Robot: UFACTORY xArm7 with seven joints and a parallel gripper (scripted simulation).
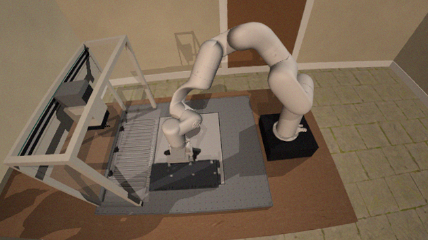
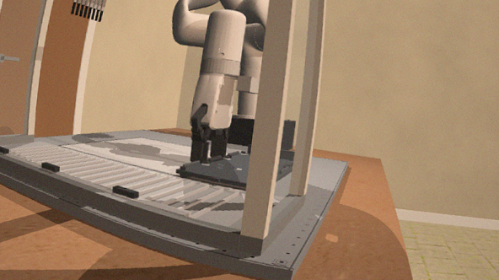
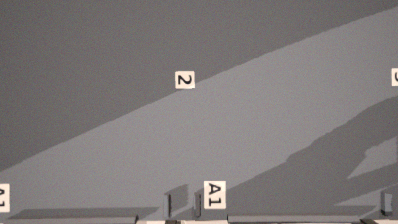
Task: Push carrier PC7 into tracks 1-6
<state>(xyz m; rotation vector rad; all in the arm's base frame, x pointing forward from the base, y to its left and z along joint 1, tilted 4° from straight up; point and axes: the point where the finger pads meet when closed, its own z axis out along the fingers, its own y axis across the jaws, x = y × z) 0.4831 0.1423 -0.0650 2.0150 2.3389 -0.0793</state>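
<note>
Now: hand 1 cm past the carrier PC7 and 8 cm to the right of it.
</note>
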